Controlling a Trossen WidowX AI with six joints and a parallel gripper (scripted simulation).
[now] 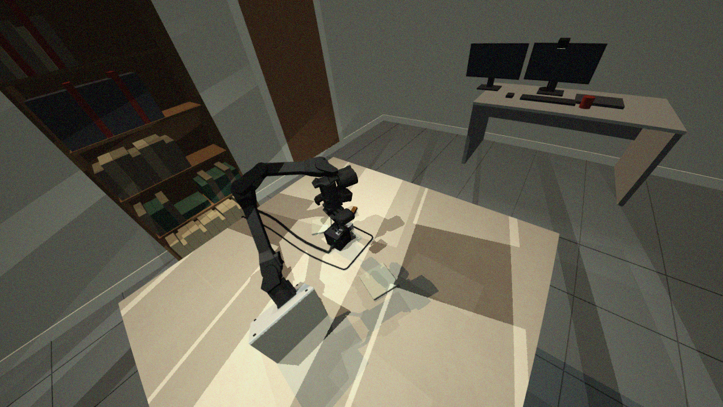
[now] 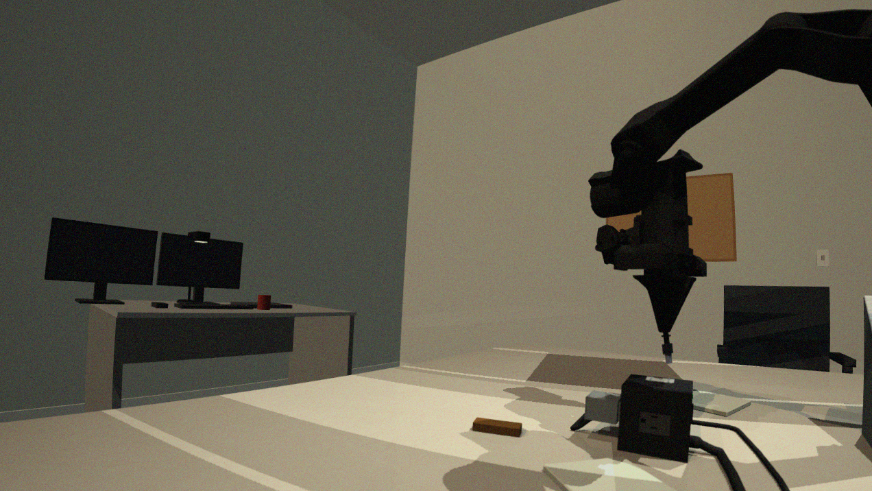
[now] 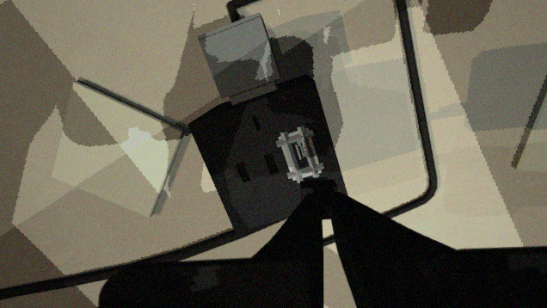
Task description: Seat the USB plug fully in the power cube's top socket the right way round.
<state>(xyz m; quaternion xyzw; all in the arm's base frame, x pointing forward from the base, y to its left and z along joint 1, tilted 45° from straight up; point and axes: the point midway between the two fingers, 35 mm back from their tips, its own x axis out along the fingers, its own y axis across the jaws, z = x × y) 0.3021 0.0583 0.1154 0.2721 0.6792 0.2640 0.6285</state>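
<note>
My gripper tip is 20 mm above the dark usb plug. From my gripper tip the other things lie so: pale flat pad 10 mm behind, 230 mm to the right, 130 mm below; brown block 160 mm ahead, 120 mm to the left, 130 mm below.
</note>
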